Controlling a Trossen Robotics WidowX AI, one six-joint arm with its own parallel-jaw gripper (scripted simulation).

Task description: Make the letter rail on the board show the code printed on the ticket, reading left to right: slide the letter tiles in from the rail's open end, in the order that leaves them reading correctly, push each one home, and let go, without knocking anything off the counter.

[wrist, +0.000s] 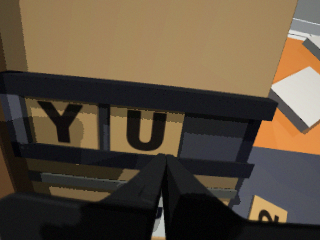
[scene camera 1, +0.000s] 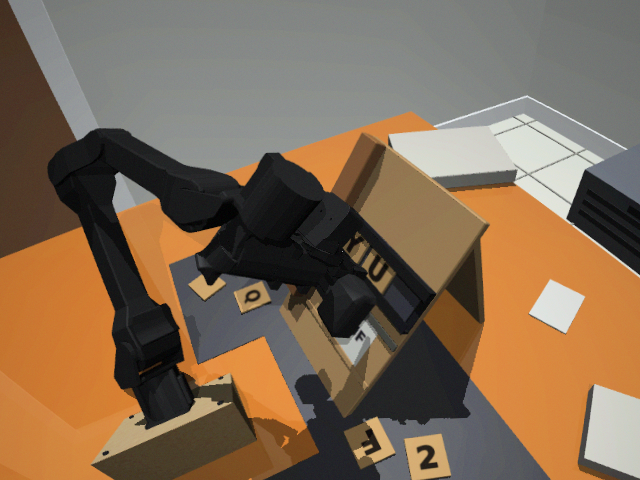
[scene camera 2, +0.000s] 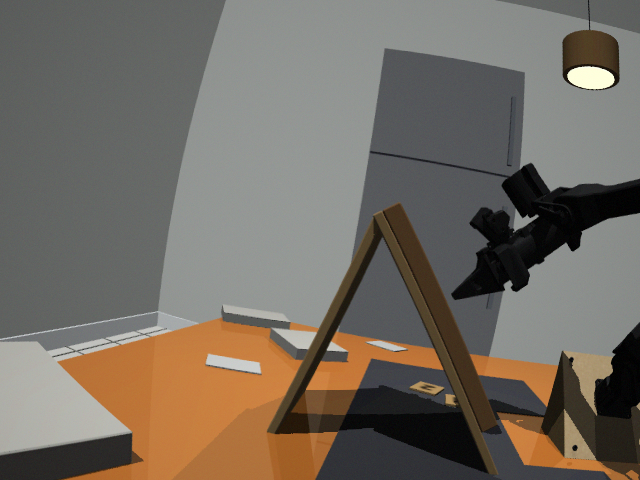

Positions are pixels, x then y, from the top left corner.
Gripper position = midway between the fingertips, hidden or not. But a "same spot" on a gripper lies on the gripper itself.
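Scene:
My gripper: visible in the wrist view [164, 160]. Gripper also in scene camera 1 and scene camera 2. On the gripper, same spot: [scene camera 1: 347, 266] and [scene camera 2: 477, 257].

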